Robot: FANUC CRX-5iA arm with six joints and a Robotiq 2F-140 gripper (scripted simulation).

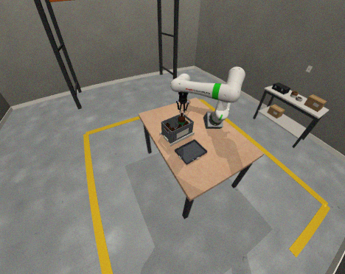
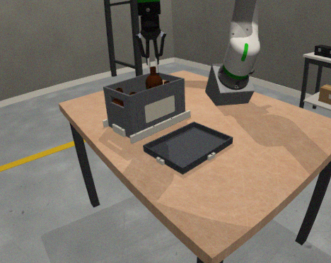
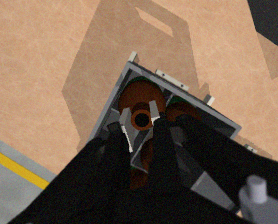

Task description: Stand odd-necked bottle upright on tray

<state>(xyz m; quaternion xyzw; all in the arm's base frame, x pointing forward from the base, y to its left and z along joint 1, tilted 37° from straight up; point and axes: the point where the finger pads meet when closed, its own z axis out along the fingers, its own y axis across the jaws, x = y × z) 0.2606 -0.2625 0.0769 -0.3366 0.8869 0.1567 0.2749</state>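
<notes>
My hand is 90 mm above the bottle. The rest, counted from my hand: dark tray (110 mm ahead, 320 mm to the left, 210 mm below); then dark grey crate (90 mm ahead, 50 mm to the left, 140 mm below).
</notes>
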